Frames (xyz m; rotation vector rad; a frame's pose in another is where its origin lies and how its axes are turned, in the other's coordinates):
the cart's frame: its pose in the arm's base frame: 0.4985 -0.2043 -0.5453 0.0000 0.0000 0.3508
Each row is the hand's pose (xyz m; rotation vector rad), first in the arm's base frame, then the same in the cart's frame.
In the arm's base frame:
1: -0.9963 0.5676 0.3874 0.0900 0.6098 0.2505
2: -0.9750 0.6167 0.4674 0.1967 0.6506 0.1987
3: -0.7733 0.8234 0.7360 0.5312 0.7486 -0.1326
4: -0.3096 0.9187 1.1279 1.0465 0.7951 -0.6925
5: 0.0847 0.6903 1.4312 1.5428 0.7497 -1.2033
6: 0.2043 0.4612 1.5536 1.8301 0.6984 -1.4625
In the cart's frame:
1: -1.1385 1.2386 0.9327 0.1946 0.5834 -0.0892
2: -1.1016 1.2774 1.0127 0.3069 0.6058 -0.1385
3: -0.8412 1.4022 1.2813 0.6594 0.6501 -0.4582
4: -0.3730 1.3323 1.6732 1.1996 0.6159 -0.9893
5: -0.0812 0.9823 1.9765 1.7215 0.4893 -1.4563
6: -0.0476 0.7261 2.0989 2.0264 0.3880 -1.6800

